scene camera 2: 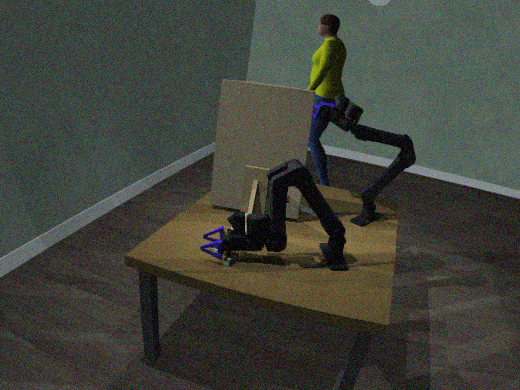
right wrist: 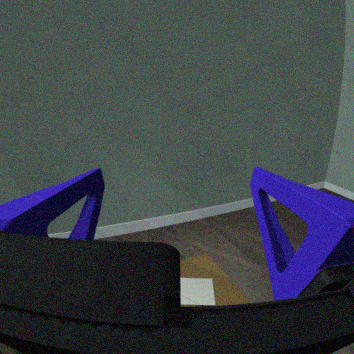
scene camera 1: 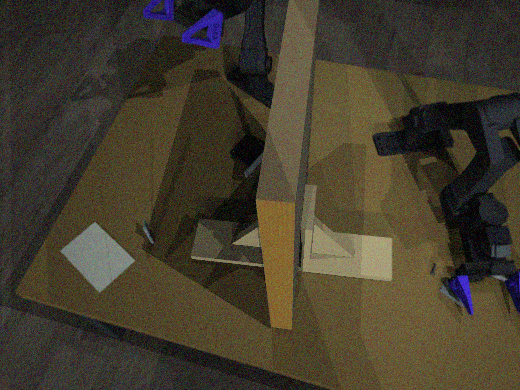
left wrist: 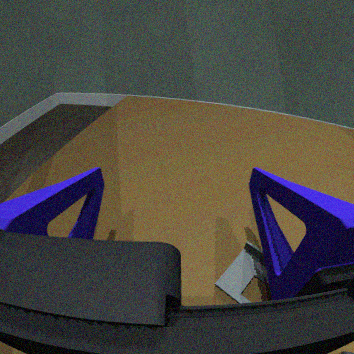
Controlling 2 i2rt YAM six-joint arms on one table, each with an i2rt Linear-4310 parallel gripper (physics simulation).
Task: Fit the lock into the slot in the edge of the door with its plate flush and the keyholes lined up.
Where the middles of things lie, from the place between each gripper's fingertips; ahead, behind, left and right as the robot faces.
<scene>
The pale stand (scene camera 1: 323,251) lies 44 cm to the right of my left hand, 6 cm above it and 4 cm ahead of it. Also, from my left hand: black lock (scene camera 1: 254,147) (65 cm to the right, 16 cm behind, 3 cm below); white square sheet (scene camera 1: 99,258) (85 cm to the right, 25 cm ahead, 4 cm below); wooden door (scene camera 1: 284,170) (44 cm to the right, 25 cm above, 4 cm ahead).
My right hand is 29 cm to the right of the wooden door, 19 cm above it and 9 cm short of it. Also, from my right hand: black lock: 46 cm below, 10 cm behind, 8 cm to the left; white square sheet: 48 cm below, 31 cm ahead, 12 cm to the right; pale stand: 38 cm below, 29 cm to the left, 9 cm ahead.
</scene>
